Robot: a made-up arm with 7 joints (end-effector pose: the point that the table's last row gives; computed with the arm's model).
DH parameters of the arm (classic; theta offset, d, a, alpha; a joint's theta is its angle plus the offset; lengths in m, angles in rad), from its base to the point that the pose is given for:
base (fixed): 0 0.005 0.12 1.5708
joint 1: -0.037 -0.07 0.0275 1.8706
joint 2: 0 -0.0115 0.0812 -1.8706
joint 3: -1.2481 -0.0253 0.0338 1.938
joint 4: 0 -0.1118 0.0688 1.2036
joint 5: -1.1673 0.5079 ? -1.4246
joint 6: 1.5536 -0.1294 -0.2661 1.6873
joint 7: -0.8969 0 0.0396 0
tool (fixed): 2.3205 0.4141 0 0
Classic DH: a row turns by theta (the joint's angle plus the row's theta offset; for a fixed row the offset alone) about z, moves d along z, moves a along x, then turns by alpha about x.
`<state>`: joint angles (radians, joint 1 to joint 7).
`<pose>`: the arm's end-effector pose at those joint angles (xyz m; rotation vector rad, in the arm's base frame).
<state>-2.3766 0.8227 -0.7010 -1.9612 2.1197 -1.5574 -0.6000</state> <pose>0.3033 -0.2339 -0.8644 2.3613 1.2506 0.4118</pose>
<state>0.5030 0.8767 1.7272 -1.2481 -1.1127 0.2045 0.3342</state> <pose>-0.5520 0.3900 -0.3775 -0.5119 -1.5658 0.9247</pose>
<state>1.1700 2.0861 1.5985 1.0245 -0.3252 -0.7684 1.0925</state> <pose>0.0952 -1.0282 0.3530 1.0683 0.3563 -1.0768</pose>
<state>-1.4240 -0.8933 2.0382 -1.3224 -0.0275 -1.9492 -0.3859</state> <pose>-0.5313 -0.0518 -0.0037 -0.3321 -1.7662 0.2367</pose>
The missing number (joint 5, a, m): 0.2909
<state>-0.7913 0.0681 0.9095 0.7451 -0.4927 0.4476 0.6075</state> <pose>1.1269 0.4547 -0.1539 0.1898 1.0300 -0.3895</pose>
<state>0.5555 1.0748 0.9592 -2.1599 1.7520 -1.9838 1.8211</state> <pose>-0.4660 0.3730 0.0197 1.1602 -1.5463 -1.2442</pose>
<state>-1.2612 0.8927 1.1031 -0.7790 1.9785 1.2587 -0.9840</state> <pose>-0.0109 0.0760 -0.8297 1.1424 -1.3614 0.8160</pose>
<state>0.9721 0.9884 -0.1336 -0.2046 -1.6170 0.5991 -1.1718</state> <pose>-0.1592 0.1142 0.8507 1.5914 -0.0363 -1.5370</pose>
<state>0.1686 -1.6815 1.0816 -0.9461 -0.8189 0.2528 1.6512</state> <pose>-0.0108 -0.7618 0.3682 0.0248 0.6272 -1.8219</pose>
